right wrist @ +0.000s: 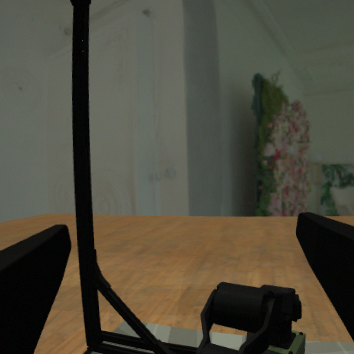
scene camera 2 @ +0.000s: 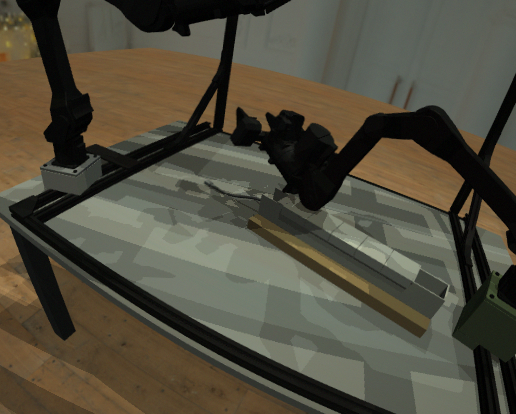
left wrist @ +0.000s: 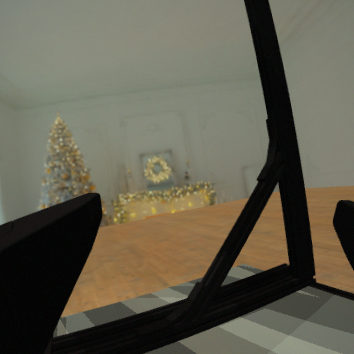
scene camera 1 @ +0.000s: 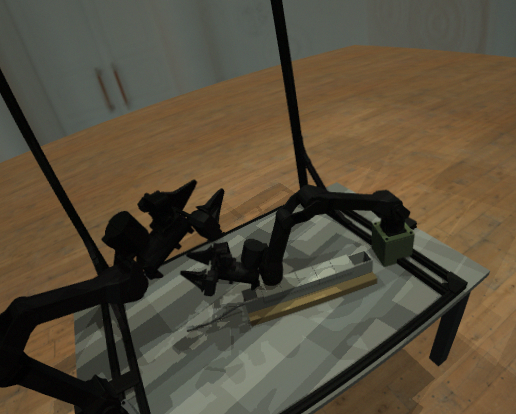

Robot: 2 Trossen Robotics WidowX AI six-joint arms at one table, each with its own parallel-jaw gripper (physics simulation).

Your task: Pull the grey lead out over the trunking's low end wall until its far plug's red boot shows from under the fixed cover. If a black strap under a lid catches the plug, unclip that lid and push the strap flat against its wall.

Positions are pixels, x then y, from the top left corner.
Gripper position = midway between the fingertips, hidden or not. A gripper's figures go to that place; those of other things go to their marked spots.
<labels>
The left gripper (scene camera 2: 252, 110): 73 cm from the lens. A trunking (scene camera 2: 412, 308): 59 cm from the lens.
</labels>
